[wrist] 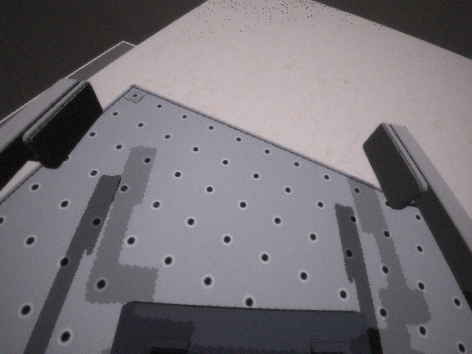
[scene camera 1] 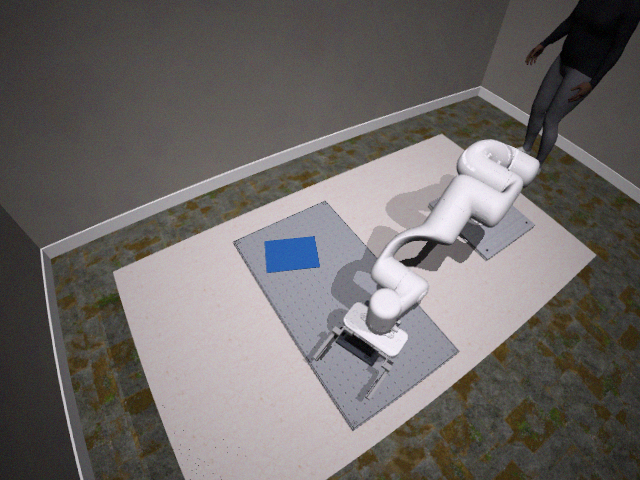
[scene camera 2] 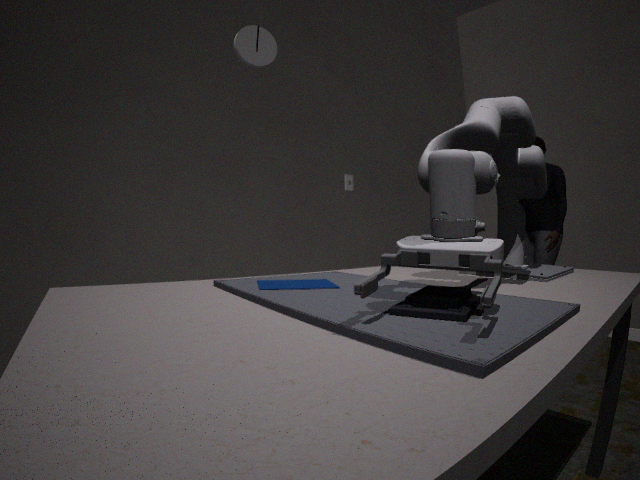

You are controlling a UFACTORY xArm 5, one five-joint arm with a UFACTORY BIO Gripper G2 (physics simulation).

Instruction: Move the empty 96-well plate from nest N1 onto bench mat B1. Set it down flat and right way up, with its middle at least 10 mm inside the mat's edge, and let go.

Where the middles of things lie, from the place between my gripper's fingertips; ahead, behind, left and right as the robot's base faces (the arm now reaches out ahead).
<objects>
My gripper is now 150 mm past the black 96-well plate (scene camera 2: 434, 297), 80 mm to the left of it and 30 mm above it. Also, from my hand: dark grey nest N1 (scene camera 2: 469, 307): 150 mm behind, 80 mm to the right, 40 mm below; blue bench mat B1 (scene camera 1: 297, 253): 90 mm behind, 440 mm to the right, 50 mm below.
</objects>
